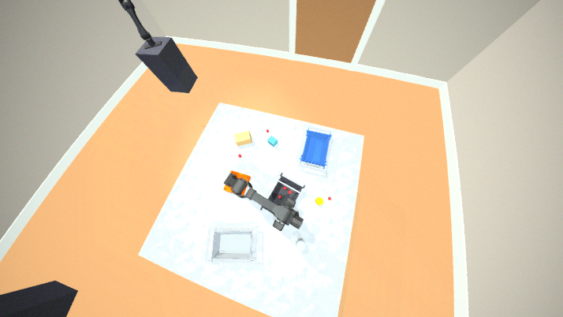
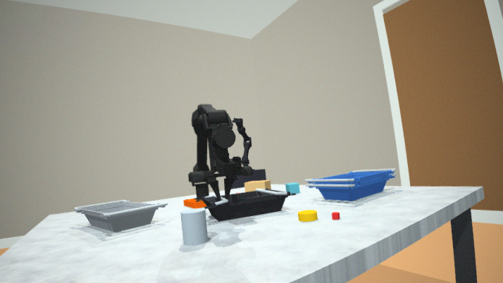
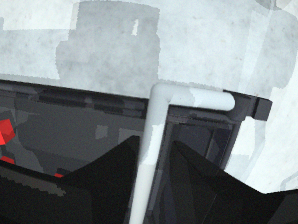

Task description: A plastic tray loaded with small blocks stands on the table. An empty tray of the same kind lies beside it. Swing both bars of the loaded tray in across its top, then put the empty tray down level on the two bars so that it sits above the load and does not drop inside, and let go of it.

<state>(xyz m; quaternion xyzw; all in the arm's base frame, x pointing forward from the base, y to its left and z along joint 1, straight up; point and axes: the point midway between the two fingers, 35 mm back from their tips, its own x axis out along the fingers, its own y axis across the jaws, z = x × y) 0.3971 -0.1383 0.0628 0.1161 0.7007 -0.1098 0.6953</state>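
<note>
The grey tray is 28 cm behind my gripper tip, 24 cm to the right of it and 1 cm below it. Also, from my gripper tip: cyan cube (51 cm to the left, 19 cm behind, 3 cm below); then grey cylinder (16 cm to the right, 13 cm ahead, 2 cm below); then yellow disc (22 cm ahead, 12 cm to the left, 4 cm below).
</note>
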